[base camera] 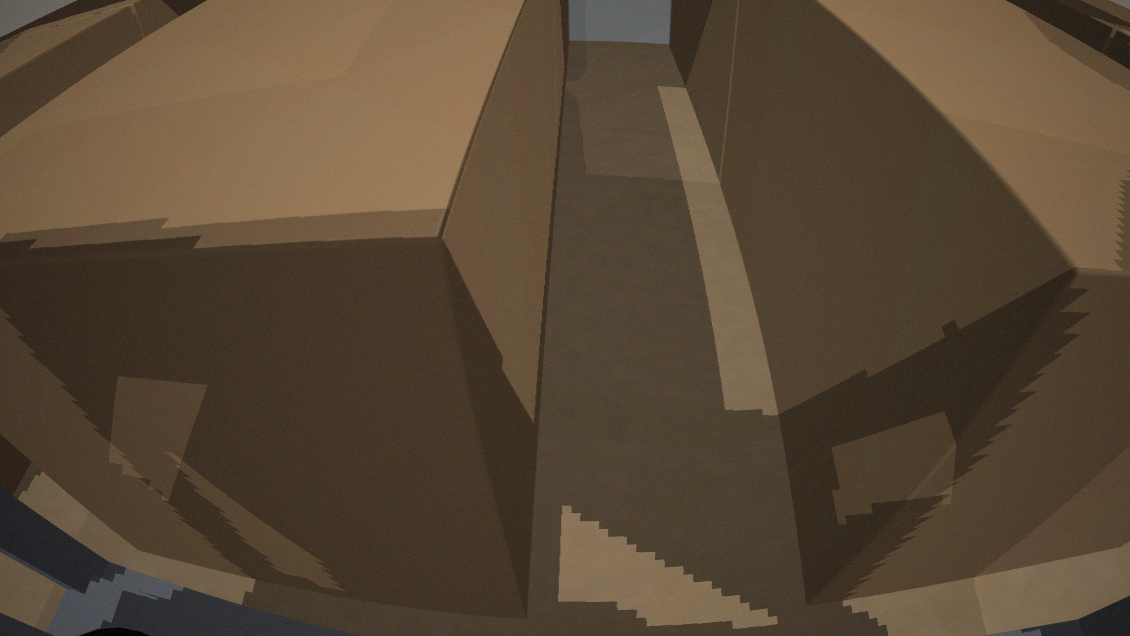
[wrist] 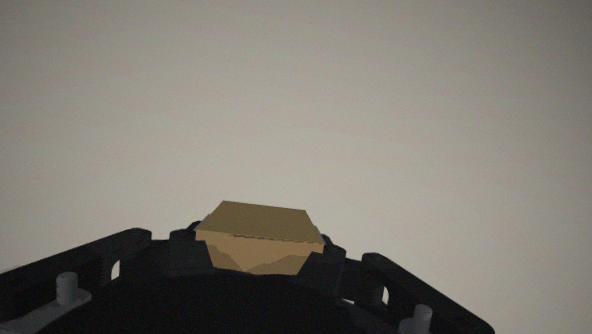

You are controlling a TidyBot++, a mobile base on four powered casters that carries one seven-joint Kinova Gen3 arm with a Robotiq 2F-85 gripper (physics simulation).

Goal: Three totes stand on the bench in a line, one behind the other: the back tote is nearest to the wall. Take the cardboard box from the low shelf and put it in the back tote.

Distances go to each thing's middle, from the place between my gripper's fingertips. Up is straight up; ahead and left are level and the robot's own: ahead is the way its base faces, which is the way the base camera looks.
Labels:
I see my gripper 3 cm past the cardboard box [wrist: 257,239] and 3 cm above it.

